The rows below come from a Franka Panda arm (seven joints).
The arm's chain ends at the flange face. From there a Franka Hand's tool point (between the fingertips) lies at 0.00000 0.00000 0.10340 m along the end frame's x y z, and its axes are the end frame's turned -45 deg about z.
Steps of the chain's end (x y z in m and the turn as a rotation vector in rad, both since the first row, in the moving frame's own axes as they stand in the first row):
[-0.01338 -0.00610 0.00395 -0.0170 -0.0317 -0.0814]
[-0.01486 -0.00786 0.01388 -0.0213 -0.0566 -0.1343]
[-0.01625 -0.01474 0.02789 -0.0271 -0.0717 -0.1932]
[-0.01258 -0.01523 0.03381 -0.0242 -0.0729 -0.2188]
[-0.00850 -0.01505 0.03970 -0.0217 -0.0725 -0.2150]
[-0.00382 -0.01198 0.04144 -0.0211 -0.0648 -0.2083]
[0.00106 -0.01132 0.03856 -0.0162 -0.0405 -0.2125]
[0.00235 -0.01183 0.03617 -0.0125 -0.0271 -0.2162]
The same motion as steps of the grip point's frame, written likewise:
[-0.00875 -0.01470 0.00388 0.0104 -0.0344 -0.0814]
[-0.01080 -0.01826 0.01369 0.0250 -0.0551 -0.1343]
[-0.00855 -0.02446 0.02759 0.0315 -0.0699 -0.1932]
[-0.00555 -0.02242 0.03351 0.0344 -0.0687 -0.2188]
[-0.00259 -0.01960 0.03941 0.0359 -0.0666 -0.2150]
[-0.00079 -0.01369 0.04120 0.0309 -0.0607 -0.2083]
[0.00445 -0.00858 0.03846 0.0172 -0.0401 -0.2125]
[0.00704 -0.00745 0.03612 0.0103 -0.0280 -0.2162]

